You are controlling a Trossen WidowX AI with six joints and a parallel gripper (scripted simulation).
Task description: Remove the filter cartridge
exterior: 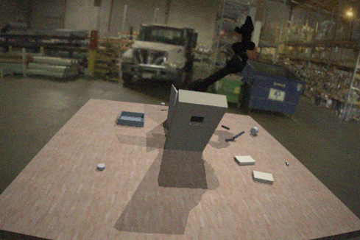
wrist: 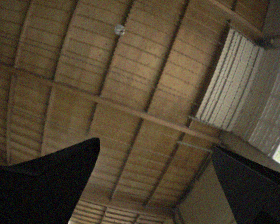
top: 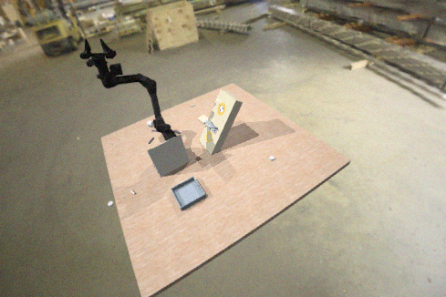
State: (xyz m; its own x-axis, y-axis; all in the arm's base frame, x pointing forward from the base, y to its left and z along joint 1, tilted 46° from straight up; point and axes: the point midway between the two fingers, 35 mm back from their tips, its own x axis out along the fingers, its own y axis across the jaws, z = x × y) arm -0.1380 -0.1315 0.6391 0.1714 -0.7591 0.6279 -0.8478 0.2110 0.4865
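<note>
Now: the round filter cartridge 530 mm ahead of my gripper tip, 360 mm to the right of it and 520 mm below it. From my gripper tip the other things lie so: beige service panel 490 mm ahead, 360 mm to the right, 590 mm below; then blue-grey tray 100 mm ahead, 640 mm to the right, 740 mm below.
</note>
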